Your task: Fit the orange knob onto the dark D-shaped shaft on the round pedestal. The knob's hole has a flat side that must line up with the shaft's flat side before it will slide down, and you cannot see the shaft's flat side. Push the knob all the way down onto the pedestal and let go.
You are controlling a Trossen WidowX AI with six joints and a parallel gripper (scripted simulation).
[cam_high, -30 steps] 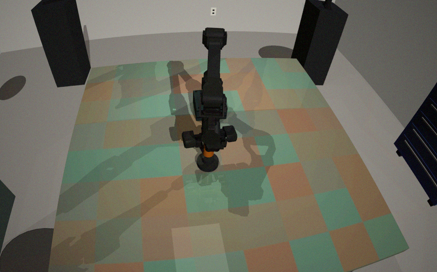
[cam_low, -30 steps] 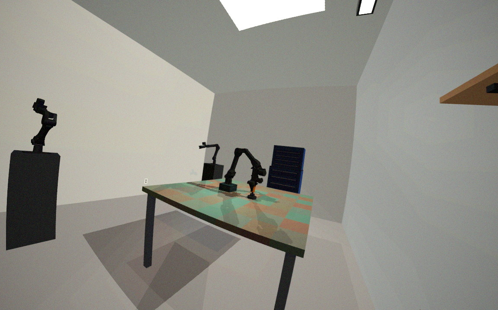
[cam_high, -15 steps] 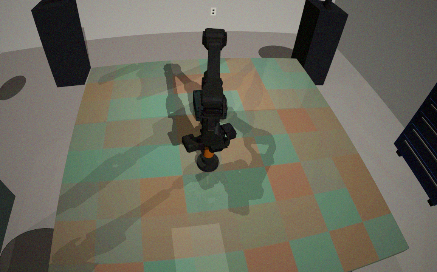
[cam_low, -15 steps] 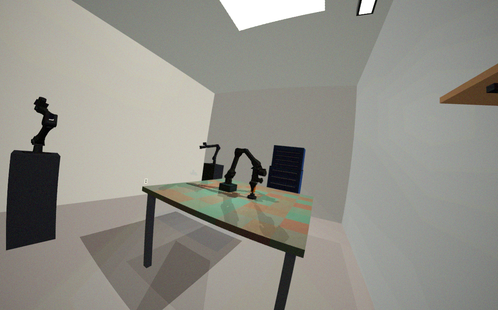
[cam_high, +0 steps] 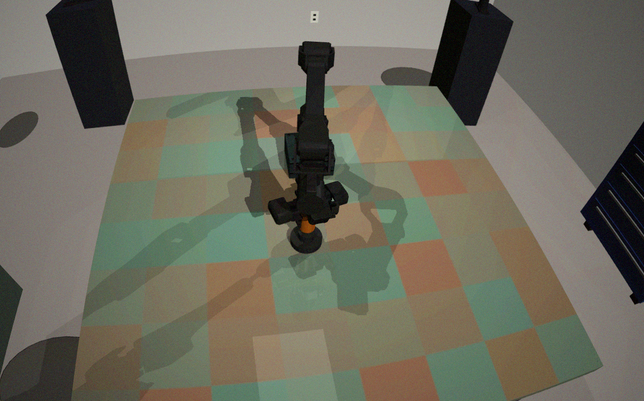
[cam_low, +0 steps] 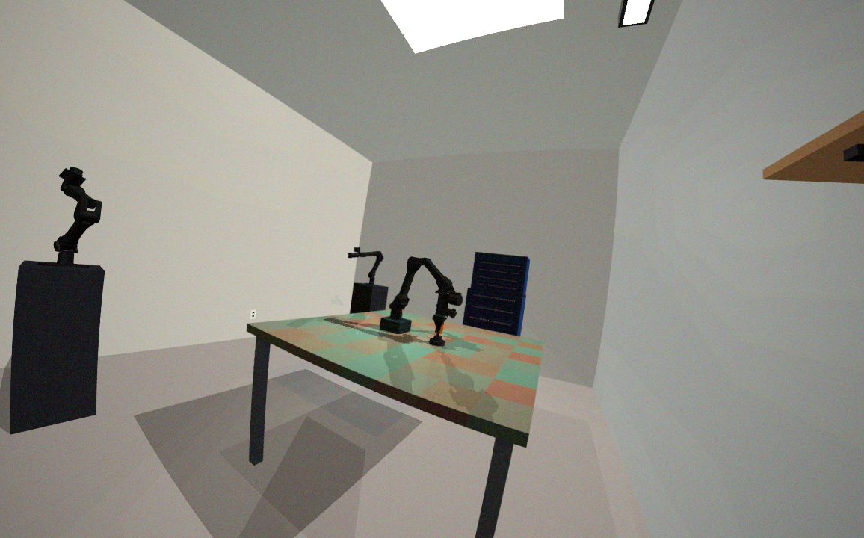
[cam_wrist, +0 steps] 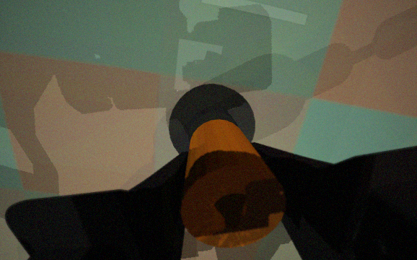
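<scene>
My gripper tip is now 2 cm below the orange knob. The rest, counted from my gripper tip: pedestal 4 cm below.
</scene>
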